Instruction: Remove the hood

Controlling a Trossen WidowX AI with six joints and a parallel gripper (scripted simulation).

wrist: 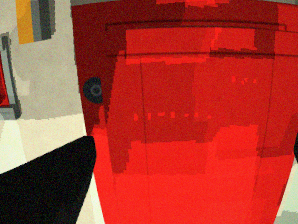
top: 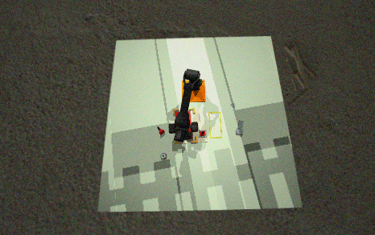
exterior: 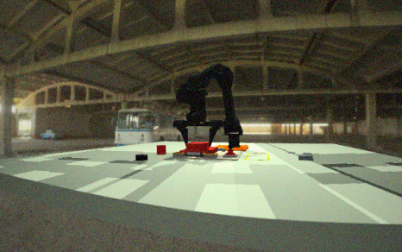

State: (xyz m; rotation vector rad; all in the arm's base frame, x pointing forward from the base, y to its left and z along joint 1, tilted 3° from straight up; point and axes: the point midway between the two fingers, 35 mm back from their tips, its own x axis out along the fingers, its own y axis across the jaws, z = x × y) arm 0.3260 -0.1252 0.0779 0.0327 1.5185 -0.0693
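The hood is right at my gripper tip. Round my gripper tip: wheel: 15 cm ahead, 16 cm to the right, 3 cm below.
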